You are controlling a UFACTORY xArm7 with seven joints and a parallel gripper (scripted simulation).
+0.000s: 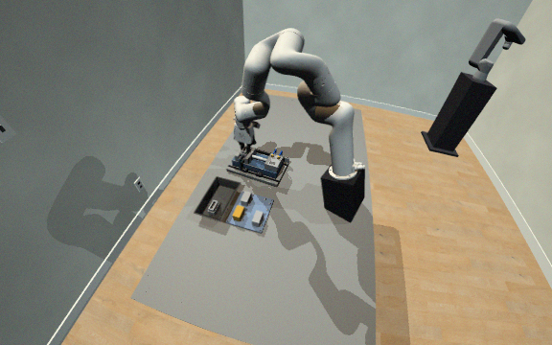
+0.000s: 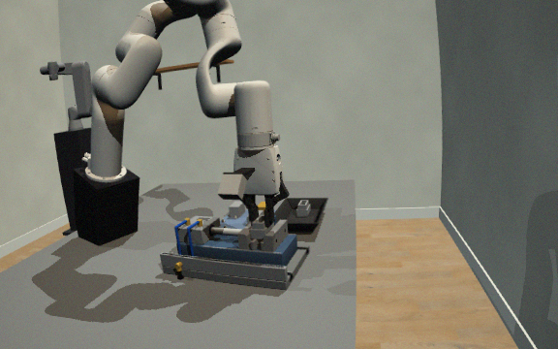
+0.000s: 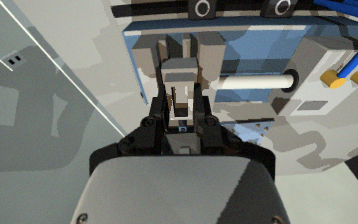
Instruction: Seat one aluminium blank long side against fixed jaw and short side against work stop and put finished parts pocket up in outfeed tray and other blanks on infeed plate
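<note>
The white screw rod is 80 mm behind my hand, 40 mm below it and 10 mm to the left of it. Also, from my hand: brass blank 340 mm to the left, 100 mm below, 80 mm behind; then vise 80 mm below, 70 mm behind, 10 mm to the left.
</note>
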